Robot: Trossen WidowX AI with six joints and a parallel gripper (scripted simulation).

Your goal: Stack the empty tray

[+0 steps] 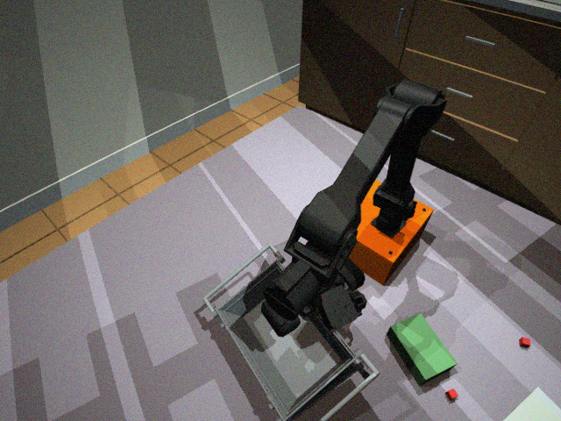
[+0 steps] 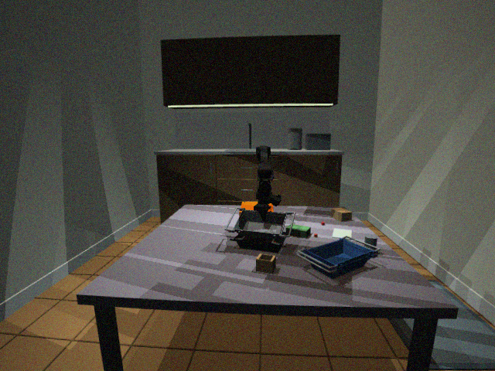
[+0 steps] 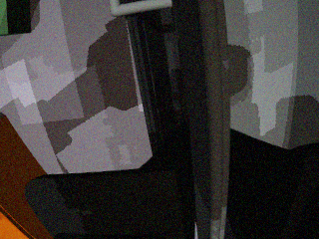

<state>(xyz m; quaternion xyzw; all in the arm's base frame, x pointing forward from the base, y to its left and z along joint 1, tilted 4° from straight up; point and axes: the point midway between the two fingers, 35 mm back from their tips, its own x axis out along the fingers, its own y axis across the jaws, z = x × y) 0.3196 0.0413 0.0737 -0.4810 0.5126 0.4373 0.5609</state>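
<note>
Now: gripper tip 70 mm short of the tray, 10 mm to the left of it and 10 mm below it. The rest, counted from my gripper tip: green block: 160 mm behind, 180 mm to the left, 100 mm below; brown box: 280 mm ahead, 40 mm to the left, 110 mm below; white sheet: 190 mm behind, 430 mm to the left, 120 mm below.
</note>
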